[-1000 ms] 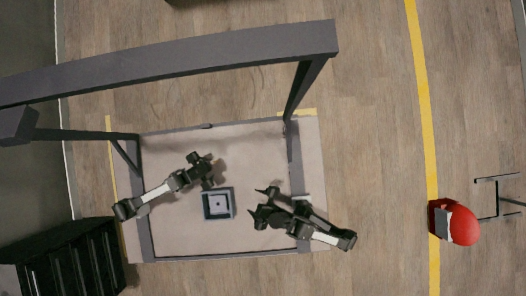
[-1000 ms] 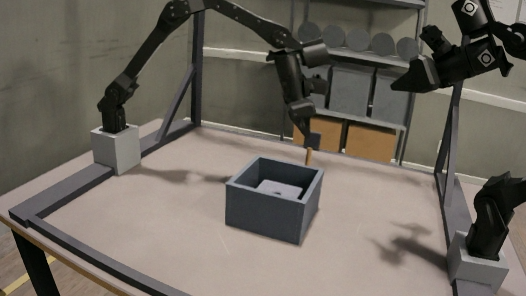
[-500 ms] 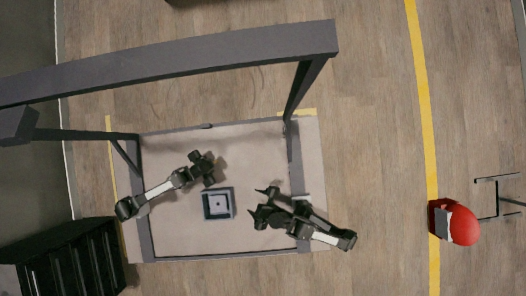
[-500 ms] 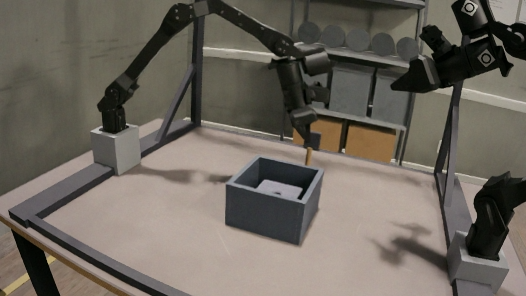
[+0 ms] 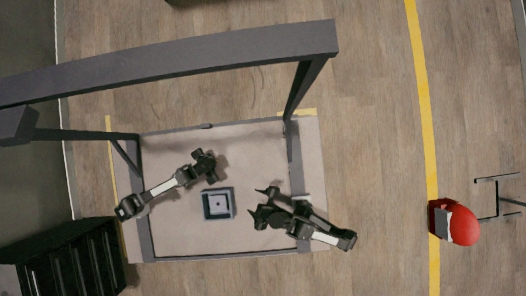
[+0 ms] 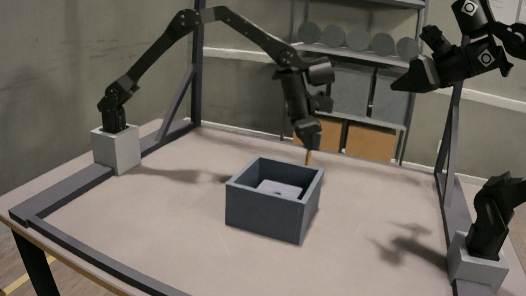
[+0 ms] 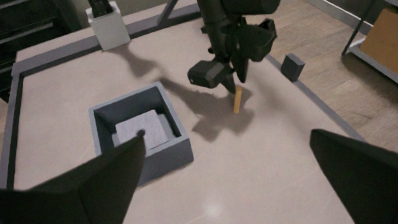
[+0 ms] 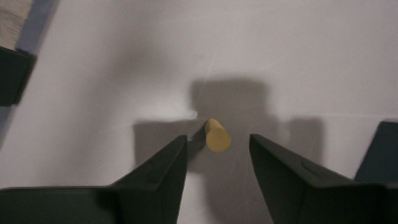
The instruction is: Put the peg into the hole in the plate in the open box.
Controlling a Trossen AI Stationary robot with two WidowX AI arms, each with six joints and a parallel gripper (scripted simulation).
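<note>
Now: right hand 10 mm past the tan peg, 10 mm to the right of it and 70 mm above it. From my right hand the other things lie so: grey box 220 mm ahead, 20 mm to the left, 90 mm below.
</note>
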